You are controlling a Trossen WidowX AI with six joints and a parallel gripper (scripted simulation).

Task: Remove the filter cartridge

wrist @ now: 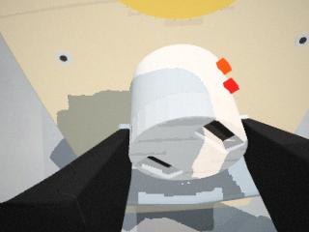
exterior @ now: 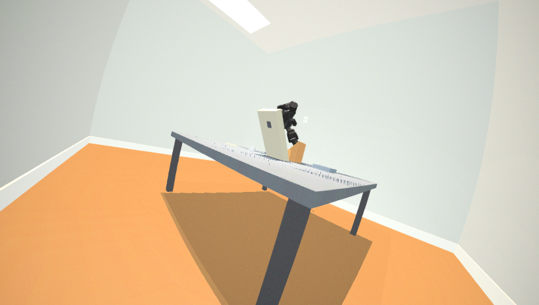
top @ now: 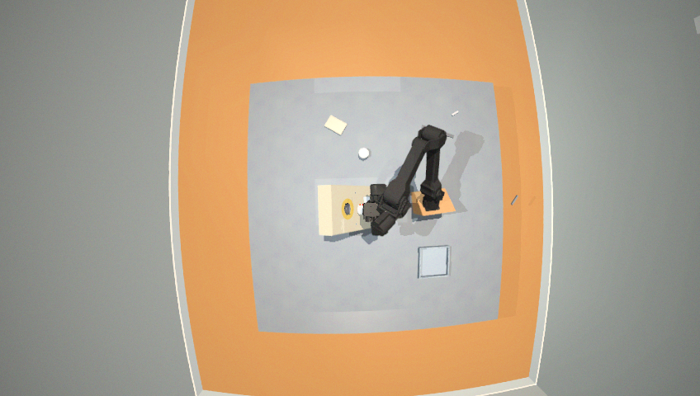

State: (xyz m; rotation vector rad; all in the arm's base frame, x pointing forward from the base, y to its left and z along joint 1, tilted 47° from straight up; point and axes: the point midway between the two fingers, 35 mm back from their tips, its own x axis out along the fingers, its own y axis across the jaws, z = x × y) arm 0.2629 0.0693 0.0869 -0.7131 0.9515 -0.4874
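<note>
Now: gripper tip 310 mm past the square tray, 300 mm to the right of it and 210 mm above it. Also, from my gripper tip: round filter cartridge (right at my gripper tip); service panel (40 mm ahead, 10 mm to the right, 50 mm below).
</note>
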